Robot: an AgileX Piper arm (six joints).
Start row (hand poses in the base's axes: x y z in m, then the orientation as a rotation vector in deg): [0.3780 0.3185 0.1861 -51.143 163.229 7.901]
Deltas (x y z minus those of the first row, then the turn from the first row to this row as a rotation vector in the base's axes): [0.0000 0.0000 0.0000 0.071 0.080 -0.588]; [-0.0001 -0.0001 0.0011 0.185 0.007 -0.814]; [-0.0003 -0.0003 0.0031 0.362 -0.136 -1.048]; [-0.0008 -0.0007 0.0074 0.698 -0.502 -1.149]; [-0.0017 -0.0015 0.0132 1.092 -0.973 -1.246]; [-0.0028 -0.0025 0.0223 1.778 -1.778 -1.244]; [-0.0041 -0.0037 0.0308 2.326 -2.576 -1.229]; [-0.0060 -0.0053 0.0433 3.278 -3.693 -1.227]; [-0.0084 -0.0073 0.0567 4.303 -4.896 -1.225]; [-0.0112 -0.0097 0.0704 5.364 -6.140 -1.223]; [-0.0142 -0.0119 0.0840 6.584 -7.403 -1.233]
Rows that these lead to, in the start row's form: [0.3780 0.3185 0.1861 -50.298 163.517 7.972]; [0.3779 0.3184 0.1872 -49.938 163.503 8.071]; [0.3777 0.3182 0.1892 -49.543 163.407 8.223]; [0.3772 0.3178 0.1935 -49.269 163.001 8.507]; [0.3763 0.3170 0.1993 -48.972 162.477 8.819]; [0.3752 0.3160 0.2084 -48.702 161.510 9.385]; [0.3739 0.3148 0.2169 -48.478 160.589 9.758]; [0.3720 0.3132 0.2294 -48.100 159.243 10.527]; [0.3696 0.3112 0.2428 -47.691 157.791 11.341]; [0.3668 0.3088 0.2565 -47.266 156.285 12.170]; [0.3638 0.3066 0.2701 -46.788 154.706 13.187]
